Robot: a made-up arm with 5 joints.
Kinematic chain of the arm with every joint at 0, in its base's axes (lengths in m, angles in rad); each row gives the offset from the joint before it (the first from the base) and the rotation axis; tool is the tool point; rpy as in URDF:
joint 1: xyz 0 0 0.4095 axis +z
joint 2: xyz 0 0 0 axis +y
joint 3: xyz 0.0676 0 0.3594 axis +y
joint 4: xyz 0.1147 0 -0.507 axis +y
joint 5: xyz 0.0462 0 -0.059 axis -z
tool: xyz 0 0 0 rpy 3.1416 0 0
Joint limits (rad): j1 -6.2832..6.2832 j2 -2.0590..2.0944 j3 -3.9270..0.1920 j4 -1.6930..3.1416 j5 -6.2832..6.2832
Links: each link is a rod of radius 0.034 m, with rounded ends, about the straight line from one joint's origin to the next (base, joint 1, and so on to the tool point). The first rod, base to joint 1, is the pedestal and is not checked.
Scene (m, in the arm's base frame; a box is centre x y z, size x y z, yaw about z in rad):
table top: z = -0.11
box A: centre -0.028 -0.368 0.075 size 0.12 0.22 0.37 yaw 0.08
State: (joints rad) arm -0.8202 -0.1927 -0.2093 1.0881 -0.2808
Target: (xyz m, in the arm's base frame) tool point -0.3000 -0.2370 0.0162
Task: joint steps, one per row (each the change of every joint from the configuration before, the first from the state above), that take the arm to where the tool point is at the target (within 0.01 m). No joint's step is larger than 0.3 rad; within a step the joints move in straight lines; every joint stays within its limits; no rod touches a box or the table.
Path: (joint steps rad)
1: -0.0867 0.0257 -0.2920 -0.0317 -0.0474
2: -0.0867 0.0258 -0.2920 -0.0318 -0.0474
3: -0.0867 0.0257 -0.2919 -0.0317 -0.0474
4: -0.0866 0.0257 -0.2920 -0.0318 -0.0474
5: -0.0867 0.0257 -0.2920 -0.0317 -0.0474
6: -0.2439 0.1802 0.1760 -0.0073 0.0474
7: -0.2439 0.1801 0.1760 -0.0072 0.0474
8: -0.2438 0.1801 0.1759 -0.0073 0.0474
9: -0.2439 0.1801 0.1760 -0.0072 0.0474
10: -0.2439 0.1801 0.1760 -0.0072 0.0474

